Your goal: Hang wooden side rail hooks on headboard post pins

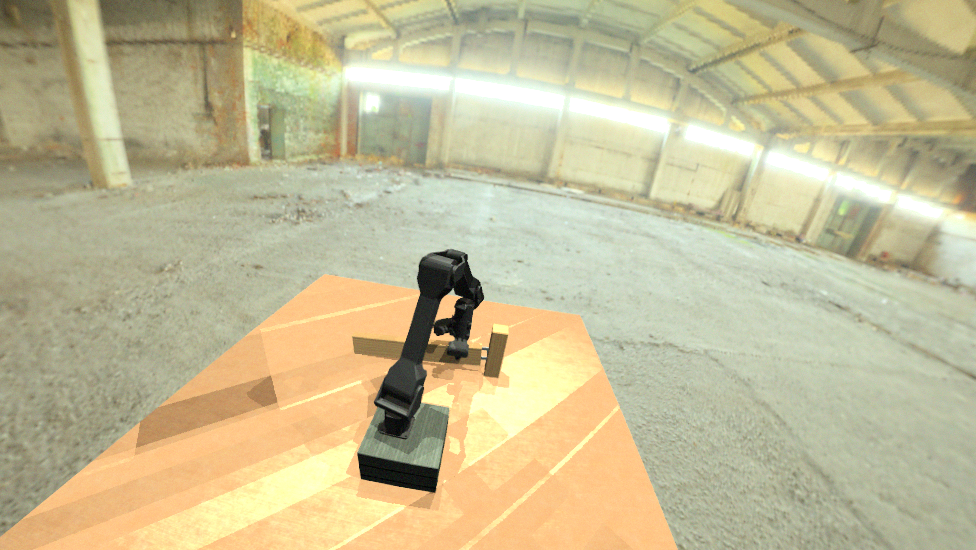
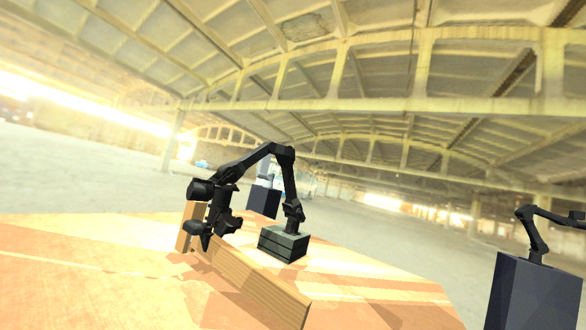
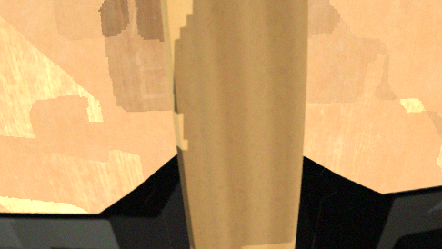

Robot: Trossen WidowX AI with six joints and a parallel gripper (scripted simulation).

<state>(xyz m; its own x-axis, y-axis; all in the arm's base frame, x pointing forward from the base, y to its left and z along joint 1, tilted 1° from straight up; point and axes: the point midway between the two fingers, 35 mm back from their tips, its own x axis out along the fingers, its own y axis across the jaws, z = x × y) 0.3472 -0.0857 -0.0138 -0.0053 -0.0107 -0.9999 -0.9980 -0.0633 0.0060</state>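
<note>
Right now the upright headboard post is 12 cm to the right of my gripper tip, 4 cm above it and 1 cm ahead of it.
</note>
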